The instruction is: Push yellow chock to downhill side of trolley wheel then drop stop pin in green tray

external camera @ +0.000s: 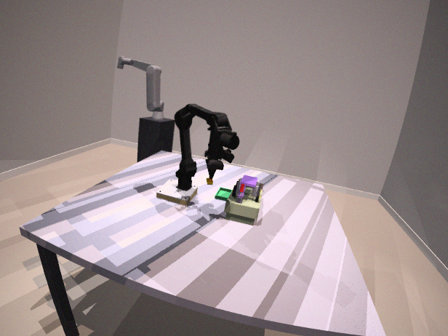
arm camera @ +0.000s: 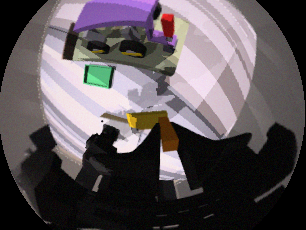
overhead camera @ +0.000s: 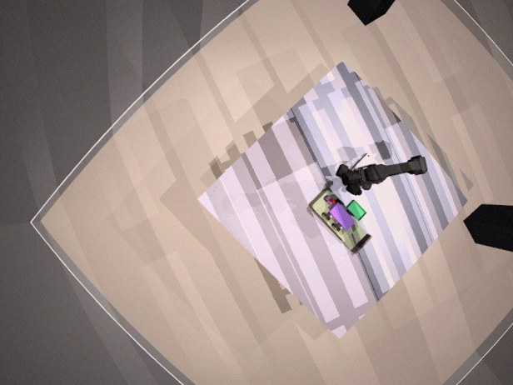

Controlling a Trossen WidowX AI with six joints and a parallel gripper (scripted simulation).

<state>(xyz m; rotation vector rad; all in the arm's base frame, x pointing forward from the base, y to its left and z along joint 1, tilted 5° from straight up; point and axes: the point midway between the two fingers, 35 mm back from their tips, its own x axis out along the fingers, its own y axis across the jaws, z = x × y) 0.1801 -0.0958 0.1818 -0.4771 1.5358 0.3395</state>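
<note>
The yellow chock is 20 mm to the left of my gripper tip, 10 mm below it and 10 mm behind it. The rest, counted from my gripper tip: red-headed stop pin 130 mm ahead, 50 mm to the left, 50 mm below; pale green ramp 160 mm to the left, 140 mm ahead, 130 mm below; purple trolley 150 mm to the left, 140 mm ahead, 60 mm below.
</note>
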